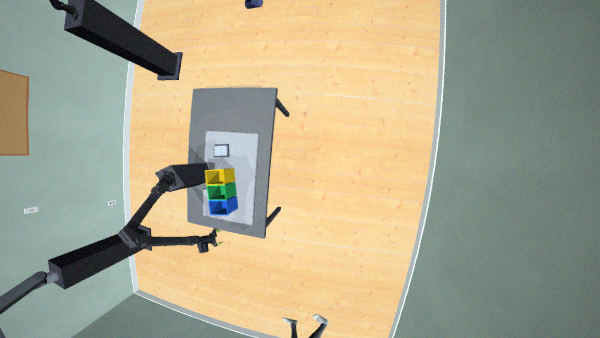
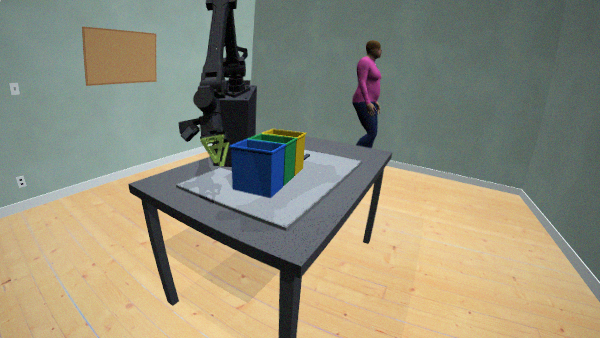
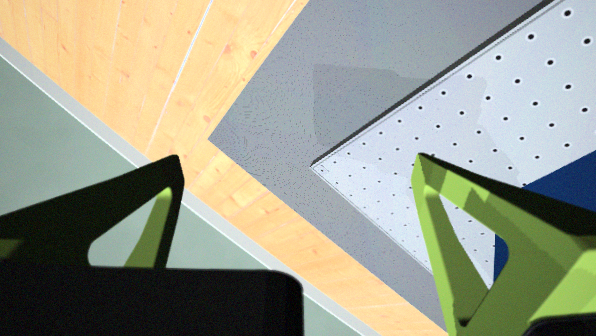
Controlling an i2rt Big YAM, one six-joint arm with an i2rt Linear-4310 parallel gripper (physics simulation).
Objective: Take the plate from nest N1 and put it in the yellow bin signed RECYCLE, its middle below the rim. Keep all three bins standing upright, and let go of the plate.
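Places are measured from the arm's base along level axes (x left, y ahead, z down), in centimetres.
Pixels of known places: gripper, between the fingertips: (image 1: 222,236) (image 2: 219,164) (image 3: 297,166); arm's base, origin of its link: (image 1: 170,178) (image 2: 237,91).
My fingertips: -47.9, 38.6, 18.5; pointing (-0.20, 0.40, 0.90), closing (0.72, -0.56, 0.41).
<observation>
For each thing: its middle in the pictures, then the offset to it from my fingertips, as dx, dy, dz. Level surfaces: height alone.
- yellow bin, middle of its body: (image 2: 283,151) (image 1: 221,176) +51.1, -10.7, +8.8
- green bin, middle of its body: (image 2: 272,158) (image 1: 222,190) +38.3, -8.1, +8.8
- blue bin, middle of its body: (image 2: 258,167) (image 1: 224,204) +25.6, -5.6, +8.8
- perforated light board, height of its surface: dz +17.7
- dark table, height of its surface: dz +19.0
A small pale, dark-rimmed rectangle (image 1: 221,150) lies on the board beyond the yellow bin; it looks like the plate in its nest, but I cannot separate the two or read N1. The yellow bin (image 1: 229,175) (image 2: 300,154) stands upright at one end of a row, beside the green bin (image 1: 231,190) (image 2: 290,161). The blue bin (image 1: 231,205) (image 2: 255,170) (image 3: 570,180) stands upright at the other end. No sign is legible. My gripper (image 1: 219,237) (image 2: 222,155) (image 3: 297,166) is open and empty, off the table's edge near the blue bin's end, well away from the pale rectangle.
A perforated light board (image 1: 245,200) (image 2: 300,202) (image 3: 500,107) lies on the dark table (image 1: 235,107) (image 2: 320,237) (image 3: 360,30). My arm's dark base block (image 1: 190,175) (image 2: 240,112) stands beside the bins. A person (image 2: 369,82) is beyond the table.
</observation>
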